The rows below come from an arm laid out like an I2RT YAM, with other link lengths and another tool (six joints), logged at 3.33 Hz.
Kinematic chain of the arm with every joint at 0, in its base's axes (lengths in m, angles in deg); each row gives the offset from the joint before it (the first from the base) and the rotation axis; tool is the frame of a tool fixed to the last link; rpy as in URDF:
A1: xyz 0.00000 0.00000 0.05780 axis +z
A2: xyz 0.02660 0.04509 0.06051 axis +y
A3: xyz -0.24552 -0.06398 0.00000 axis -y
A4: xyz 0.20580 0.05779 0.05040 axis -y
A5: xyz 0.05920 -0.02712 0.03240 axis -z
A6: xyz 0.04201 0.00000 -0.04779 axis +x
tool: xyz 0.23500 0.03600 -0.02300 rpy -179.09 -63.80 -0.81
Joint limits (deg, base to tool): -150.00..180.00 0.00..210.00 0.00..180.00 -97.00..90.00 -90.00..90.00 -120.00..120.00
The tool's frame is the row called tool.
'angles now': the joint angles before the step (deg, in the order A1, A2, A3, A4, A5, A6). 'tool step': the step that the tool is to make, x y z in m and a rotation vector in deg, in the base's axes. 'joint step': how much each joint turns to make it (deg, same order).
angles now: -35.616 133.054 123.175 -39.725 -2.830 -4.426
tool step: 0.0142 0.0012 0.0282 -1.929 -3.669 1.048
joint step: 0.538 -2.233 -0.238 2.114 -0.749 -0.006
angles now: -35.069 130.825 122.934 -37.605 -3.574 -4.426
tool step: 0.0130 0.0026 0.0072 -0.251 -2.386 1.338
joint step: 0.158 0.242 0.000 2.341 -1.656 0.004
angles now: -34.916 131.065 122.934 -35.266 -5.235 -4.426
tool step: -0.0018 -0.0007 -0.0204 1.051 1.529 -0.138
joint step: -0.148 2.077 0.000 0.220 0.004 -0.018
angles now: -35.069 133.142 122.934 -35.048 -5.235 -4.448
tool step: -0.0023 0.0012 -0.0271 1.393 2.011 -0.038
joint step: -0.022 2.777 0.002 0.329 0.023 0.001
